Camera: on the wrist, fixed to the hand. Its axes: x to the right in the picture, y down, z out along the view.
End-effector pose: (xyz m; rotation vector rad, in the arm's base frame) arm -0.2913 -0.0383 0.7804 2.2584 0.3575 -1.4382
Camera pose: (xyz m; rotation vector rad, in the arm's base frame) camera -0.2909 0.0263 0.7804 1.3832 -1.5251 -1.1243
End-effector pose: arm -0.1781 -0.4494 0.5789 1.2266 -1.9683 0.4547
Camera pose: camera -0.1155 -0.4551 0.5939 0.2135 2.6288 -1.0981
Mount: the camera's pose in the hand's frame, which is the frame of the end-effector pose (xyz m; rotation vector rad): -0.0009 -0.0561 -0.0320 0.3841 -0.5814 1.4905
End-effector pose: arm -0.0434 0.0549 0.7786 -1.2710 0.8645 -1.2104
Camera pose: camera -0.0844 0.0546 0.8285 -0.3314 0.7733 0.2034
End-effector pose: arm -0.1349 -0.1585 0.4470 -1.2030 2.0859 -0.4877
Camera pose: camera -0.1229 -0.1864 0.5040 0.5164 1.6691 0.1788
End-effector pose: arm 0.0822 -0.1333 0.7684 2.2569 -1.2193 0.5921
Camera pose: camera 0.1253 -0.0867 0.7803 -1.0068 2.4297 -0.4867
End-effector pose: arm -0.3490 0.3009 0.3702 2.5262 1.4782 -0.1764
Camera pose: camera -0.3984 0.3345 0.3948 2.7235 -0.7865 -0.8277
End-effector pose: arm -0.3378 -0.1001 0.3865 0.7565 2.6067 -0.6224
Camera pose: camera -0.3758 -0.1271 0.4312 1.8881 0.8999 -0.6367
